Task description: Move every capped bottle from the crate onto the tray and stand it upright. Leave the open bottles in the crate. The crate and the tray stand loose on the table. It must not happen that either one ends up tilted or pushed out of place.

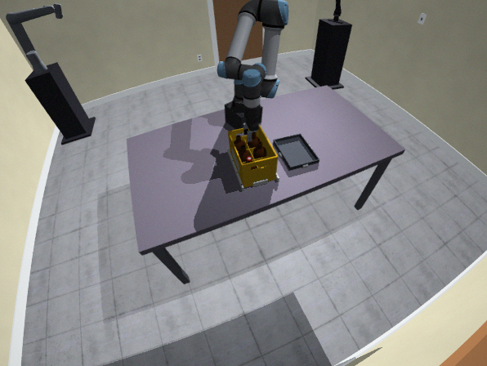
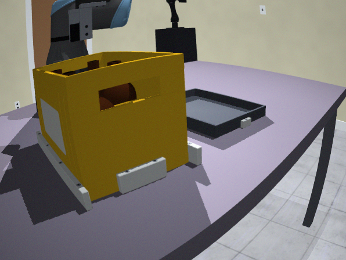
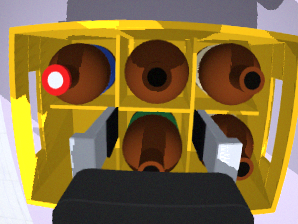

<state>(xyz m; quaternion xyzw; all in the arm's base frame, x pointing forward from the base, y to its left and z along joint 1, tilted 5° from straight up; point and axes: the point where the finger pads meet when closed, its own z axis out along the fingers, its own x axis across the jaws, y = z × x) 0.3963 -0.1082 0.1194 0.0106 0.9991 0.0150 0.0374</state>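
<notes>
The yellow crate lies 20 mm to the left of my hand and 150 mm below it. From my hand the other things lie so: dark tray 20 mm behind, 310 mm to the left, 220 mm below.
</notes>
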